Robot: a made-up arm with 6 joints.
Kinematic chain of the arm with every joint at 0, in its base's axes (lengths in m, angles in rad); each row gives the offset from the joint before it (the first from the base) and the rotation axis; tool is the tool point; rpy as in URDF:
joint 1: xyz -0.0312 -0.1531 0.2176 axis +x
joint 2: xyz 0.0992 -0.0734 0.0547 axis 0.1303 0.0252 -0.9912
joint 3: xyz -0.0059 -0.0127 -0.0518 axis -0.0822 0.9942 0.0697
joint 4: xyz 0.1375 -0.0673 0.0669 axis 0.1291 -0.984 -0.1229
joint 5: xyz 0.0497 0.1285 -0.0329 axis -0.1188 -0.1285 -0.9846
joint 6: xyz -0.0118 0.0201 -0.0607 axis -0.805 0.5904 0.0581
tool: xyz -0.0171 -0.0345 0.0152 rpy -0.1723 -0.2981 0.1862
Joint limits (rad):
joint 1: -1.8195..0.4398
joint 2: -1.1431..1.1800
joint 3: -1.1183..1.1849
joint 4: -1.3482..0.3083
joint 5: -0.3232..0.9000
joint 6: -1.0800..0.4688
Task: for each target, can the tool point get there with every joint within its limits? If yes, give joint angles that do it. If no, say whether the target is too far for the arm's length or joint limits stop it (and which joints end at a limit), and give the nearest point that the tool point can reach.
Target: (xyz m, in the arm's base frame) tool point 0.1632 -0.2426 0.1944
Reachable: yes | joints -0.3256 0.5450 0.3716 -0.5449 0.3396 0.1032
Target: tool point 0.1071 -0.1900 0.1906
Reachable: yes | joints -0.9014 -0.9121 0.2211 -0.5766 -0.0443 -0.2317
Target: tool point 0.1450 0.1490 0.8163
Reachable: no: too far | nearest point 0.1419 -0.0393 0.4432 | short by 0.418 m
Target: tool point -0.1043 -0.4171 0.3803
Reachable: no: joint limits stop it (at a limit: joint 1, joint 2, joint 3, joint 5, joint 6) | nearest point 0.0547 -0.3308 0.3268 | short by 0.189 m
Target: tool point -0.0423 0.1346 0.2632
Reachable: no: joint limits stop it (at a limit: joint 2, joint 3, joint 4, joint 5, joint 6) | nearest point 0.0489 0.0275 0.2462 | short by 0.142 m
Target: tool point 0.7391 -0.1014 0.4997
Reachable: no: too far | nearest point 0.2705 -0.1287 0.3509 | short by 0.492 m
